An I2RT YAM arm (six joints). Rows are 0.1 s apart.
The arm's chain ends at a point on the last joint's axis. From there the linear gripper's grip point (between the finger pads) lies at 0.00 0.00 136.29 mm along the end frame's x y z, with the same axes.
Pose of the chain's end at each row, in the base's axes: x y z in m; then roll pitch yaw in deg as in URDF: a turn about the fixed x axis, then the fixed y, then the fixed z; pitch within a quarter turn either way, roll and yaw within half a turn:
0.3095 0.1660 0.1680 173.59 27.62 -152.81
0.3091 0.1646 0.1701 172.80 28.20 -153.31
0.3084 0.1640 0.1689 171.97 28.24 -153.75
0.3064 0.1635 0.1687 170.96 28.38 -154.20
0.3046 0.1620 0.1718 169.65 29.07 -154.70
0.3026 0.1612 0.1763 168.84 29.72 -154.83
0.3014 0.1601 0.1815 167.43 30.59 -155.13
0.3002 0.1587 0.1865 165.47 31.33 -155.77
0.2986 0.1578 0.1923 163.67 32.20 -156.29
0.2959 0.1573 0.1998 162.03 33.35 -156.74
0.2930 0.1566 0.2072 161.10 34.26 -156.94
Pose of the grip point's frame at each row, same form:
0.3584 0.2082 0.0480 173.59 27.62 -152.81
0.3585 0.2086 0.0509 172.80 28.20 -153.31
0.3572 0.2093 0.0500 171.97 28.24 -153.75
0.3547 0.2106 0.0503 170.96 28.38 -154.20
0.3530 0.2120 0.0546 169.65 29.07 -154.70
0.3514 0.2133 0.0602 168.84 29.72 -154.83
0.3503 0.2155 0.0670 167.43 30.59 -155.13
0.3487 0.2180 0.0738 165.47 31.33 -155.77
0.3470 0.2209 0.0816 163.67 32.20 -156.29
0.3448 0.2241 0.0915 162.03 33.35 -156.74
0.3425 0.2257 0.1006 161.10 34.26 -156.94

